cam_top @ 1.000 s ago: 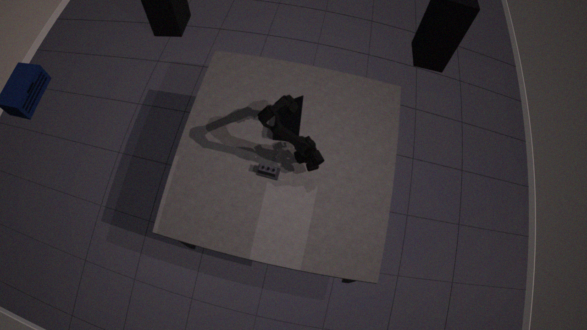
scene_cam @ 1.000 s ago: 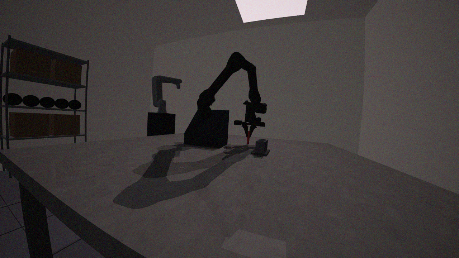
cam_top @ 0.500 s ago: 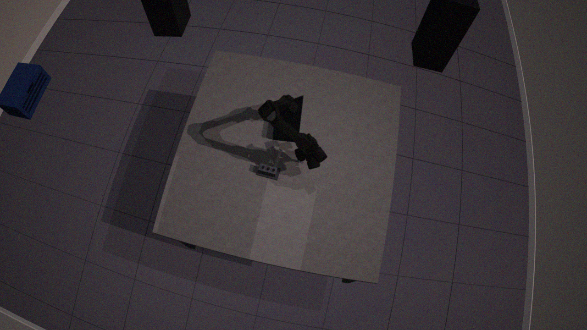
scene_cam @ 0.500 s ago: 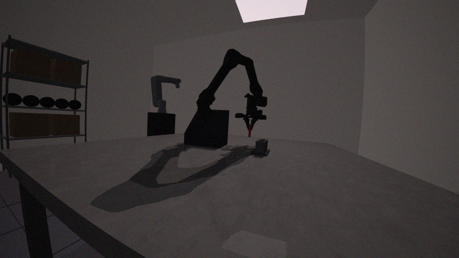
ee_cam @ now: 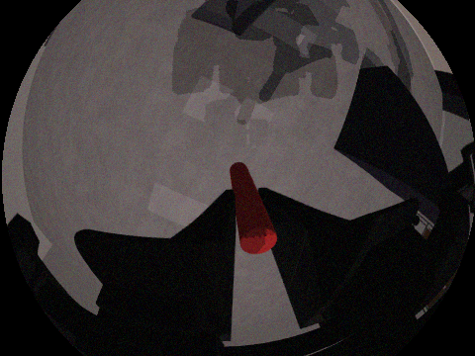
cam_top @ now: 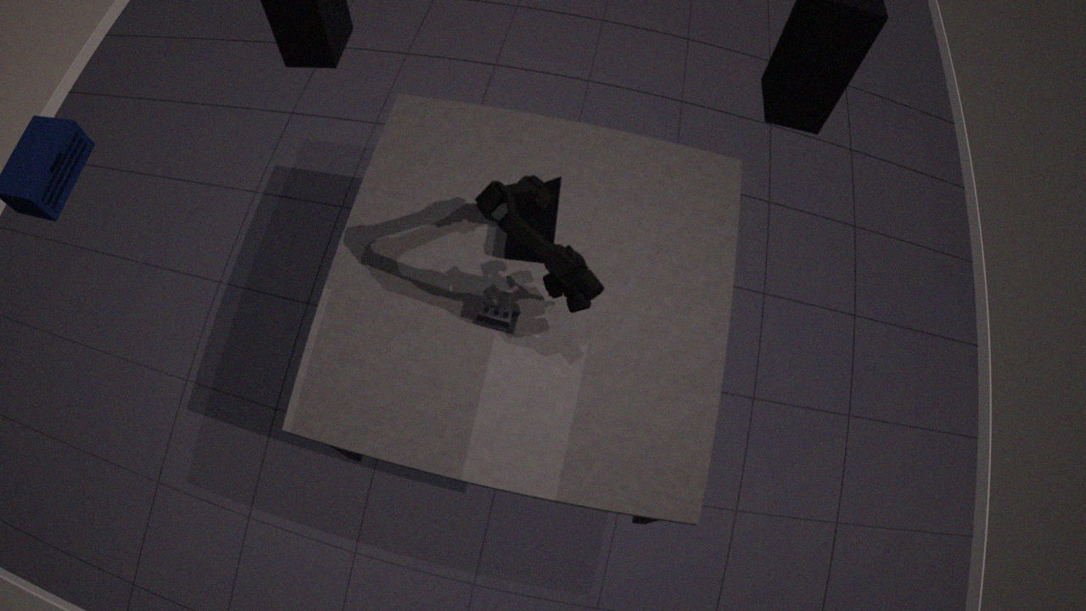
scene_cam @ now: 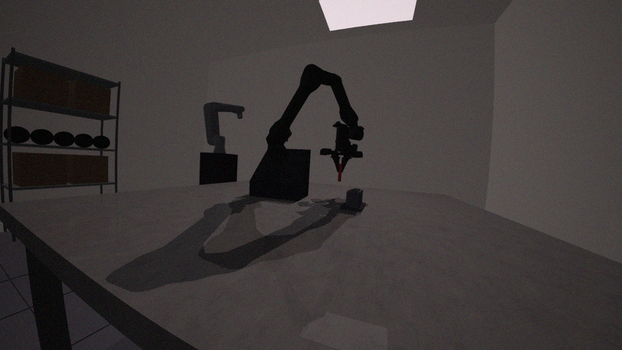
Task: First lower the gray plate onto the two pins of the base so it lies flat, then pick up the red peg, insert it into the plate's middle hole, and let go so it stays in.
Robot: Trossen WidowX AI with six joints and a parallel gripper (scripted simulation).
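Right now the gray plate is 20 cm to the right of my gripper tip, 8 cm ahead of it and 6 cm below it. Also, from my gripper tip: dark base (20 cm to the right, 10 cm below, 8 cm ahead); then red peg (right at my gripper tip).
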